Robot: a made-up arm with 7 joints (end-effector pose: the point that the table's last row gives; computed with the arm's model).
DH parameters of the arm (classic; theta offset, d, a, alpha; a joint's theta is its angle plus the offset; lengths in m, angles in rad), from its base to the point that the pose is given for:
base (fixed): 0 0.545 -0.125 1.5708
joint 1: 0 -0.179 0.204 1.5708
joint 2: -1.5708 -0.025 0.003 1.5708
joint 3: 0 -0.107 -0.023 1.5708
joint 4: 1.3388 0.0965 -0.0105 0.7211
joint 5: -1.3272 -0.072 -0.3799 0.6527
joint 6: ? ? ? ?
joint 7: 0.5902 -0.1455 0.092 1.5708
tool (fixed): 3.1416 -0.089 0 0
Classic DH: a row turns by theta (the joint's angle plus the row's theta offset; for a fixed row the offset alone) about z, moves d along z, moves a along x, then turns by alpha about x.
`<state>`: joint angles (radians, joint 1 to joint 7).
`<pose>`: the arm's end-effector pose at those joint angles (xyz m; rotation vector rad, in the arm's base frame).
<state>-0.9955 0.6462 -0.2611 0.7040 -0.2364 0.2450 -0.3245</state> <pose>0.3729 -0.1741 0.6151 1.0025 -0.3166 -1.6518</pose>
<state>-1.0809 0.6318 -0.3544 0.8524 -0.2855 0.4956 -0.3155</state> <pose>0.3596 -0.2348 0.5745 1.2246 0.0109 -1.7688</pose>
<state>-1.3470 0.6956 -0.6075 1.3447 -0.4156 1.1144 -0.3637</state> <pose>0.2849 -0.3722 0.4370 1.7802 0.9412 -1.7733</pose>
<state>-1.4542 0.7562 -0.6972 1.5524 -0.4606 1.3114 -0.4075</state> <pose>0.2541 -0.4027 0.3974 1.9494 1.2599 -1.6481</pose>
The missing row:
joint 6: 0.8328 0.0476 0.0485 2.0944
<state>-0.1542 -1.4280 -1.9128 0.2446 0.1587 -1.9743 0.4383</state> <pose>0.3658 0.4991 0.2624 0.9583 -0.8529 -1.7795</pose>
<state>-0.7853 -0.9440 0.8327 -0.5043 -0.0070 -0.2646 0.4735</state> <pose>0.3702 0.3665 0.8121 0.9306 -1.4775 -0.6823</pose>
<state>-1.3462 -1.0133 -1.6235 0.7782 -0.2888 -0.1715 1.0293</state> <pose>-0.1706 0.2022 -0.2588 -0.5235 0.9704 -2.7070</pose>
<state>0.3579 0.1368 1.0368 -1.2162 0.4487 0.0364 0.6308</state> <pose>-0.0812 0.2912 1.1577 0.0215 2.5804 1.2164</pose>
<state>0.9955 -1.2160 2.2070 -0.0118 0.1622 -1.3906 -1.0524</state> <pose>-0.0905 0.5045 0.5888 1.7720 1.7046 -1.5088</pose>
